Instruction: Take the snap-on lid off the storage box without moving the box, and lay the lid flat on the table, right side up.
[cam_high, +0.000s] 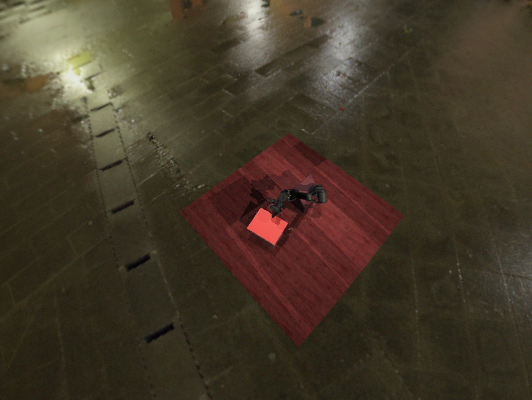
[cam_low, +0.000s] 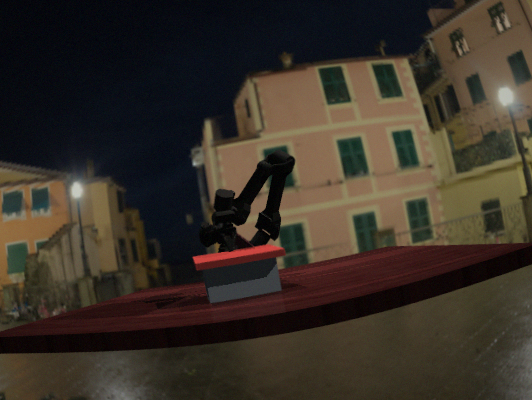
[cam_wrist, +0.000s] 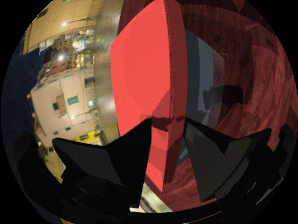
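Now: the red lid 80 mm ahead of my gripper tip and 10 mm to the left of it. The rest, counted from my gripper tip: grey storage box: 70 mm ahead, 60 mm below, 10 mm to the left.
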